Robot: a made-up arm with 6 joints.
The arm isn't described. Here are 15 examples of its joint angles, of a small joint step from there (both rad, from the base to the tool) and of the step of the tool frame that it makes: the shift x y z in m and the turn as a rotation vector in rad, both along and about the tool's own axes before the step.
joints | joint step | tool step
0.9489 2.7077 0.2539 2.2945 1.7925 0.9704 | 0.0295 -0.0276 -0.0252 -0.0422 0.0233 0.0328 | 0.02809 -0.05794 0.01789 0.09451 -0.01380 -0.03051
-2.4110 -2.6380 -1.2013 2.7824 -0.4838 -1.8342 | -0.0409 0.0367 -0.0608 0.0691 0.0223 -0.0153 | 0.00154 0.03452 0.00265 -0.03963 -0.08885 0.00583
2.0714 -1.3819 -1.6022 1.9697 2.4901 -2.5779 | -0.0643 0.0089 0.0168 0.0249 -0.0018 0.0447 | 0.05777 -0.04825 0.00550 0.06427 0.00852 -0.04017
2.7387 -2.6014 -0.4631 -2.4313 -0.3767 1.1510 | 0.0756 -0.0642 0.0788 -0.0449 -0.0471 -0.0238 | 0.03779 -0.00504 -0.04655 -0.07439 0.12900 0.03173
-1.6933 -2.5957 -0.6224 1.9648 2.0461 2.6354 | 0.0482 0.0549 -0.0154 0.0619 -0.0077 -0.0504 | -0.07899 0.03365 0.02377 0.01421 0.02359 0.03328
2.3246 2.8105 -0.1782 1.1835 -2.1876 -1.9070 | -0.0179 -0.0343 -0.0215 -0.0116 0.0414 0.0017 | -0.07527 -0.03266 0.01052 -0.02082 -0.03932 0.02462
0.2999 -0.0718 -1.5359 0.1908 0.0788 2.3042 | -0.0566 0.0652 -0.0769 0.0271 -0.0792 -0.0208 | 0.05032 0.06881 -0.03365 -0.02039 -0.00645 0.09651
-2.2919 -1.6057 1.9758 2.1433 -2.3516 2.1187 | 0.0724 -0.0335 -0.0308 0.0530 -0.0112 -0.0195 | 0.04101 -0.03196 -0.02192 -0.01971 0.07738 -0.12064
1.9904 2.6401 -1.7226 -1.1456 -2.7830 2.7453 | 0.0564 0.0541 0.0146 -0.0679 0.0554 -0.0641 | 0.00043 -0.07032 -0.06727 -0.03999 0.00100 -0.06121
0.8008 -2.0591 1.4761 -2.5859 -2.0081 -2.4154 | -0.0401 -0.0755 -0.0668 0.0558 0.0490 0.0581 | 0.14335 0.03626 0.02878 -0.09274 0.04212 -0.12445
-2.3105 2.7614 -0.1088 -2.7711 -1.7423 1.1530 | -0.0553 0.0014 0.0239 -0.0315 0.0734 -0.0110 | 0.04351 -0.00631 0.00788 0.06230 -0.01890 0.00409
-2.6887 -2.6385 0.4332 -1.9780 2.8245 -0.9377 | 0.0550 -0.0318 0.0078 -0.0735 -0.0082 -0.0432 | -0.01611 -0.03716 -0.06607 -0.01641 -0.05886 0.04935
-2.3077 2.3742 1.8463 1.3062 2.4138 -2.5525 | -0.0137 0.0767 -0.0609 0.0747 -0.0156 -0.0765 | 0.03519 0.05480 -0.04064 0.05450 0.12808 -0.03323
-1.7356 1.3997 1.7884 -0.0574 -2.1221 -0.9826 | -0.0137 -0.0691 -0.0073 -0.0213 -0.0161 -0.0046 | -0.01354 -0.07886 -0.04763 0.07188 0.00488 -0.05866
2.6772 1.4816 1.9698 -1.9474 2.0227 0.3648 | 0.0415 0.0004 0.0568 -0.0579 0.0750 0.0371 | 0.03844 0.04724 0.01043 0.12906 -0.03146 0.01806
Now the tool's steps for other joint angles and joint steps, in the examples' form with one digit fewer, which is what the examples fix.
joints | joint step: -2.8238 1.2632 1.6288 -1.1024 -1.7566 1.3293 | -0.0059 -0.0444 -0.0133 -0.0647 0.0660 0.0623
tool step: -0.0433 -0.0261 0.0270 0.0282 -0.0189 0.0739
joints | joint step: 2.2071 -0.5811 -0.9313 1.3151 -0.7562 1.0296 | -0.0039 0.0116 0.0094 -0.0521 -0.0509 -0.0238
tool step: -0.0207 0.0148 -0.0037 -0.0474 0.0744 -0.0018
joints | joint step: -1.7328 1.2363 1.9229 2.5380 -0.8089 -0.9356 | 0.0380 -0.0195 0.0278 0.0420 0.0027 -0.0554
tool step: 0.0240 0.0188 -0.0309 0.0070 0.0554 0.0019
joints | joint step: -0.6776 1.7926 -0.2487 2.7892 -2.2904 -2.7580 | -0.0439 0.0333 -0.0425 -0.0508 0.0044 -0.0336
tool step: -0.0518 -0.0458 -0.0551 0.0107 -0.0340 -0.0007
